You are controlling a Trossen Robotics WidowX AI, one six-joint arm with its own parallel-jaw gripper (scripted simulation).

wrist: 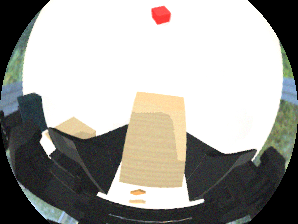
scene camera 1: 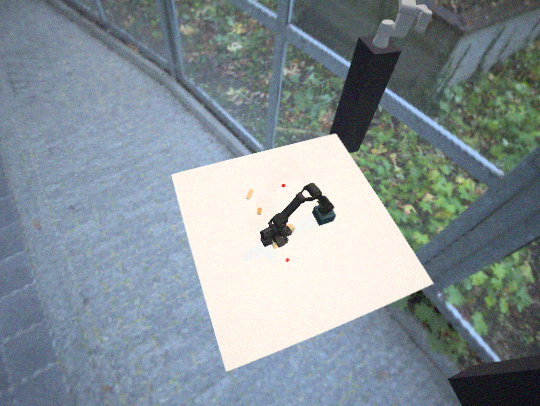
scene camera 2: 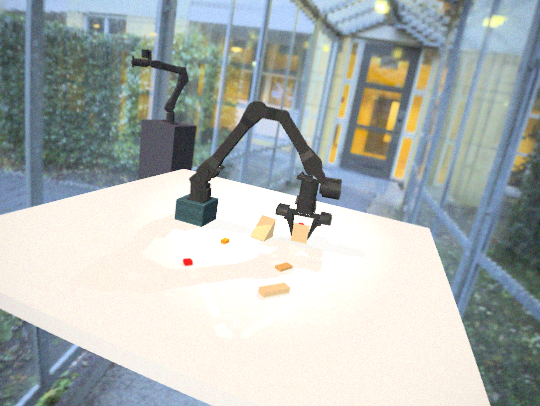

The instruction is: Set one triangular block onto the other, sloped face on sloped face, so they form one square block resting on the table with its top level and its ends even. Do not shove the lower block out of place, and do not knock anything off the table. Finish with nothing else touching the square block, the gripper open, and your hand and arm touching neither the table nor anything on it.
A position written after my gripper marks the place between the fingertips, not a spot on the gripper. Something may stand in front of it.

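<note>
Tan triangular block [wrist: 154,155], carried by my gripper [scene camera 2: 299,237], also visible in the wrist view [wrist: 155,129].
</note>
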